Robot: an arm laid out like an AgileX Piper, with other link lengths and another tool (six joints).
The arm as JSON. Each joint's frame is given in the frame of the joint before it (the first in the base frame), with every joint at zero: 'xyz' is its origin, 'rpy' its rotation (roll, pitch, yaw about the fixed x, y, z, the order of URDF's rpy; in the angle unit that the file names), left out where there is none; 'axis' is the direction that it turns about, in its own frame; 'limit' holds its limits. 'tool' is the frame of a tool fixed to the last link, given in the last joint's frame.
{
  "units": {
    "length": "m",
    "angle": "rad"
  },
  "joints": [
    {
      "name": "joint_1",
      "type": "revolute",
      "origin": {
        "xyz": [
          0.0,
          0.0,
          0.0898
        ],
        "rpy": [
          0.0,
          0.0,
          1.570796
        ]
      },
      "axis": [
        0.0,
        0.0,
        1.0
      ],
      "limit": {
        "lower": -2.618,
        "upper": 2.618
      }
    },
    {
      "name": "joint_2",
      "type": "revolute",
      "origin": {
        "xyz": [
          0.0,
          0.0,
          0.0
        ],
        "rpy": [
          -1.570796,
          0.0,
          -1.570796
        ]
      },
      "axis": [
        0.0,
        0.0,
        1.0
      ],
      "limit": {
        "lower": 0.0,
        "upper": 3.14
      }
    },
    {
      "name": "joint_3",
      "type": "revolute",
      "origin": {
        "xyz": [
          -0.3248,
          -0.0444,
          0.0
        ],
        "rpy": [
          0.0,
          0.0,
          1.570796
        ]
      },
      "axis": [
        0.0,
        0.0,
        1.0
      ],
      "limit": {
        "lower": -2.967,
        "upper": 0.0
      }
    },
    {
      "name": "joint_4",
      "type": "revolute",
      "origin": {
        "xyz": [
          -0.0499,
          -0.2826,
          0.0
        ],
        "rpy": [
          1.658,
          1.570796,
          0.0
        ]
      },
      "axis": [
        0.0,
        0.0,
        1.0
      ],
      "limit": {
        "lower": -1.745,
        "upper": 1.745
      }
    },
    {
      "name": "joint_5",
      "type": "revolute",
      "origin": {
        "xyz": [
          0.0,
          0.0,
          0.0
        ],
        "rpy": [
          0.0,
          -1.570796,
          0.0
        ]
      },
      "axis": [
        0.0,
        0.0,
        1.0
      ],
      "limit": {
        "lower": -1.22,
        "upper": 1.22
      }
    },
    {
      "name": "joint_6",
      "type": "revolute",
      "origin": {
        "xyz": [
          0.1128,
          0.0,
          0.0
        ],
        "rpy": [
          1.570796,
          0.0,
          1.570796
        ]
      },
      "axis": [
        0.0,
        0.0,
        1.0
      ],
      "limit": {
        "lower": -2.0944,
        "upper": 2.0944
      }
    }
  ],
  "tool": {
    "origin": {
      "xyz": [
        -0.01,
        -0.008,
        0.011
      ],
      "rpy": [
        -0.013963,
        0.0,
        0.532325
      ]
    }
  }
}
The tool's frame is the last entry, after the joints.
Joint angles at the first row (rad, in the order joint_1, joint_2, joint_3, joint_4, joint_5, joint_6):
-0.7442 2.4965 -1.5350 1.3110 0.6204 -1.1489
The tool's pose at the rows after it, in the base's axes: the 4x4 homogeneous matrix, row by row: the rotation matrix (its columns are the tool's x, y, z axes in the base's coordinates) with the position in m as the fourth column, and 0 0 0 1 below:
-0.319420 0.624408 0.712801 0.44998; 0.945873 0.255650 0.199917 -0.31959; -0.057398 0.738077 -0.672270 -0.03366; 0 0 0 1
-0.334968 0.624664 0.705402 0.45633; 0.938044 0.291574 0.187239 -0.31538; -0.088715 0.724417 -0.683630 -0.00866; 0 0 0 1
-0.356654 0.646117 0.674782 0.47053; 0.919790 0.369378 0.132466 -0.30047; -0.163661 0.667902 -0.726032 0.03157; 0 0 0 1
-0.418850 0.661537 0.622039 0.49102; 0.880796 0.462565 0.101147 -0.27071; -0.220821 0.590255 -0.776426 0.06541; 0 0 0 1
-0.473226 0.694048 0.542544 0.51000; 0.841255 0.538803 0.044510 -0.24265; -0.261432 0.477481 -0.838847 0.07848; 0 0 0 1
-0.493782 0.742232 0.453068 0.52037; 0.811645 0.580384 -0.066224 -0.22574; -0.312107 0.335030 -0.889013 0.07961; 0 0 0 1
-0.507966 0.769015 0.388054 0.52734; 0.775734 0.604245 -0.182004 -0.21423; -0.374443 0.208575 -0.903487 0.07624; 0 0 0 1
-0.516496 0.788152 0.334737 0.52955; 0.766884 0.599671 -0.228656 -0.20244; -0.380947 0.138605 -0.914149 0.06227; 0 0 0 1
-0.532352 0.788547 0.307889 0.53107; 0.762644 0.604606 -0.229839 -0.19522; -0.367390 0.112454 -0.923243 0.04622; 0 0 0 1
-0.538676 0.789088 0.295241 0.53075; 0.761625 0.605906 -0.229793 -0.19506; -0.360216 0.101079 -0.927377 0.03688; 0 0 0 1
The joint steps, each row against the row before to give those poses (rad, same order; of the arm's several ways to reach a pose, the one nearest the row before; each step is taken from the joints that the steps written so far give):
0.0000 -0.0103 0.0001 0.0222 0.0732 0.0093
0.0185 -0.0529 -0.0001 -0.0665 -0.0144 0.0618
0.0572 -0.0889 -0.0030 -0.1670 -0.0664 0.1543
0.0866 -0.0641 -0.0318 -0.2541 -0.0236 0.2274
0.0897 -0.0126 -0.0541 -0.3098 0.0017 0.2762
0.0732 0.0082 -0.0401 -0.3365 0.0118 0.2978
0.0577 0.0164 -0.0211 -0.2766 0.0153 0.2312
0.0380 0.0260 -0.0010 -0.1281 0.0226 0.1273
0.0164 0.0290 0.0000 -0.0258 0.0026 0.0260
0.0010 0.0171 -0.0001 -0.0082 -0.0032 0.0048

